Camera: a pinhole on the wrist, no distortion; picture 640 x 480 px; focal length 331.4 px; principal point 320.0 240.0 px. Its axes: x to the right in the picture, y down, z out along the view. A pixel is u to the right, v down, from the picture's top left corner.
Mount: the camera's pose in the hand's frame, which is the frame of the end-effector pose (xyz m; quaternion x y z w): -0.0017 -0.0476 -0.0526 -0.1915 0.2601 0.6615 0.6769
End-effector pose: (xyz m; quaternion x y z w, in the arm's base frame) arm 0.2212 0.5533 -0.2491 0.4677 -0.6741 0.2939 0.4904
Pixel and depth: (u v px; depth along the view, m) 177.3 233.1 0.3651
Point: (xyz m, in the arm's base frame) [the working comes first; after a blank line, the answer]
In the camera's frame: -0.1572 -0.0076 0.3651

0.0465 0.2739 -0.3200
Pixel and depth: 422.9 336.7 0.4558
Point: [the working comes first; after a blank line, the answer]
In the camera's frame: 0.1415 0.1330 0.4558

-0.1804 0.5197 -0.3931
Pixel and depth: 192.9 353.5 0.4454
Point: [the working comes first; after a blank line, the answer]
In the camera's frame: -0.1708 0.1525 0.4454

-0.0163 0.2706 -0.4883
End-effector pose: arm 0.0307 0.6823 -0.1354 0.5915 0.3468 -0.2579 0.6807
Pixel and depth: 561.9 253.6 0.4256
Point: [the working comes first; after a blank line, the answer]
In the camera's frame: 0.3107 0.0175 0.4256

0.4075 0.6639 0.1415
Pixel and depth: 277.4 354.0 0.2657
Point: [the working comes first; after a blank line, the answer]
In the camera's frame: -0.0342 0.0914 0.2657

0.0891 0.5103 -0.0164
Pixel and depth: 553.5 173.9 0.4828
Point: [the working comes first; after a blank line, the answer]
In the camera's frame: 0.3402 -0.0963 0.4828

0.5245 0.6621 0.0831
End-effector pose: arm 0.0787 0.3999 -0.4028 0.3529 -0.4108 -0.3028 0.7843
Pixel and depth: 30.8 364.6 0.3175
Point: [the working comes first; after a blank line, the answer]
In the camera's frame: -0.2771 0.1194 0.3175

-0.2987 0.3112 -0.3407
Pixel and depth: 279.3 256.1 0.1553
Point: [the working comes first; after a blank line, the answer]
In the camera's frame: -0.0191 0.0075 0.1553

0.0167 0.3877 -0.3409
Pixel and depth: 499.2 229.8 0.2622
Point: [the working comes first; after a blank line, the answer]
In the camera's frame: 0.1418 -0.0081 0.2622

0.0760 0.4821 -0.1824
